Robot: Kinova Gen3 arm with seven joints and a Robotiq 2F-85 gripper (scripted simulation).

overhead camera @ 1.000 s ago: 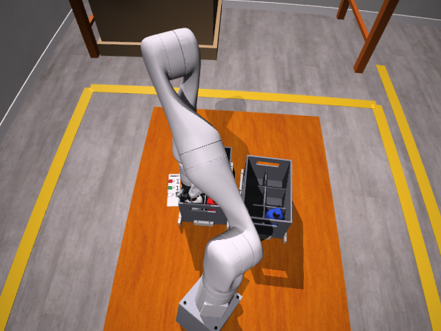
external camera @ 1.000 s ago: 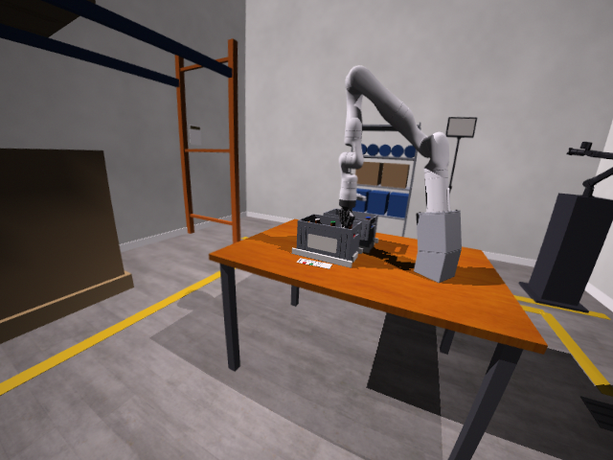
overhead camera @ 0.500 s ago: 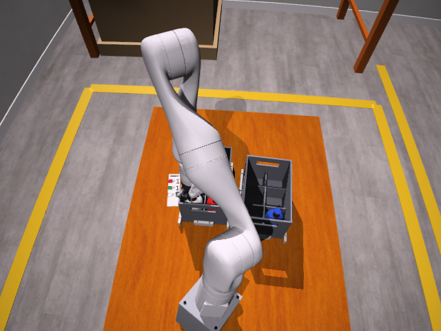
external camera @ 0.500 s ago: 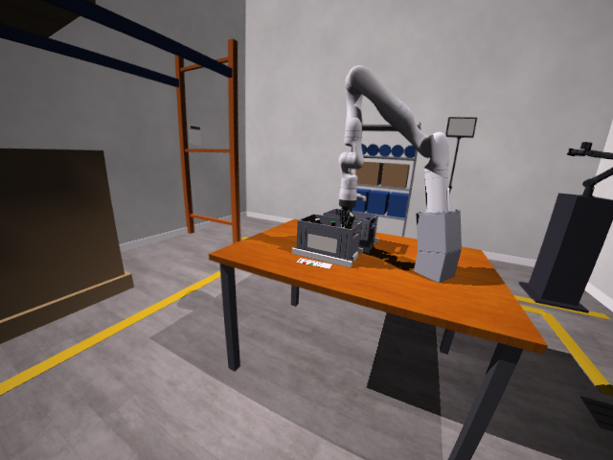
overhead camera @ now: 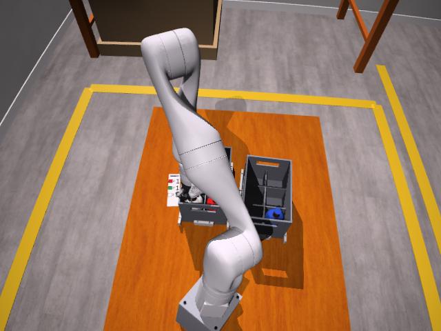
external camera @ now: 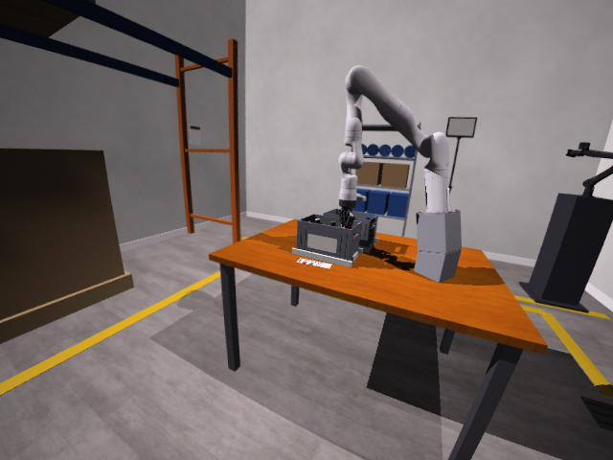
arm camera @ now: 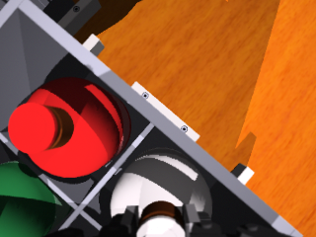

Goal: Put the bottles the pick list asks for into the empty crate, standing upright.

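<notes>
Now: hand 9 cm to the left of the red bottle and 7 cm above it. The rest, counted from my hand: pick list (16 cm below, 10 cm to the left, 10 cm ahead); then blue bottle (32 cm to the right, 7 cm below, 5 cm behind); then green bottle (9 cm to the right, 9 cm ahead, 7 cm below).
</notes>
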